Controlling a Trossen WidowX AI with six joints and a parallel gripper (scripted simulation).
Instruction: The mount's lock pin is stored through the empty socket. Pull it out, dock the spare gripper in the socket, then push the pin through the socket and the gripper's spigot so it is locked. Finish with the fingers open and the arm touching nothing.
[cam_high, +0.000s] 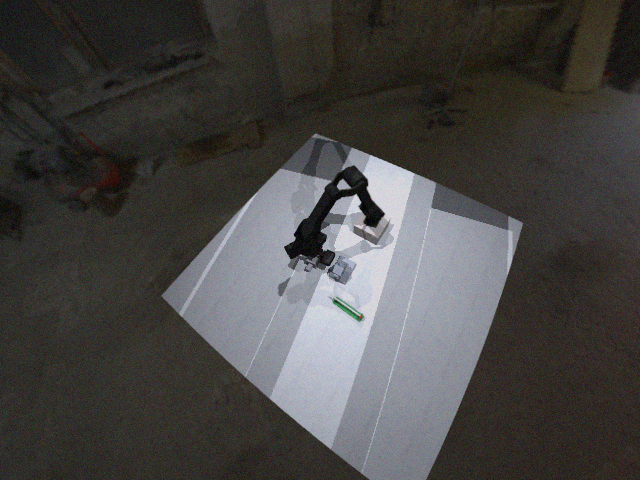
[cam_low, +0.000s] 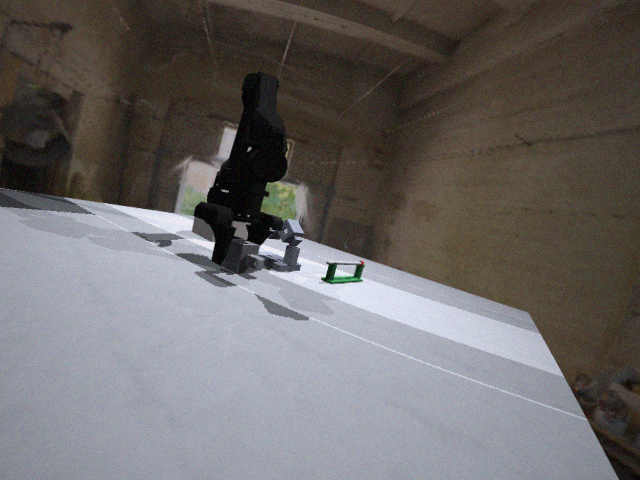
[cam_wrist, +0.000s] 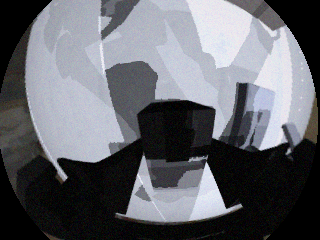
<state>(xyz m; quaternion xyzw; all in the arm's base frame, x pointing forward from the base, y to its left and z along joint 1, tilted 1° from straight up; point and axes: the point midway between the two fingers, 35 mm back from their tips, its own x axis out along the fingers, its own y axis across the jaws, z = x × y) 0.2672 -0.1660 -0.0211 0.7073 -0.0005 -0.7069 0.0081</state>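
Right now the black spare gripper is 1 cm ahead of my gripper tip and 1 cm above it. The rest, counted from my gripper tip: green cradle (14 cm ahead, 23 cm to the left, 1 cm above); grey mount (1 cm ahead, 14 cm to the left, 4 cm above).
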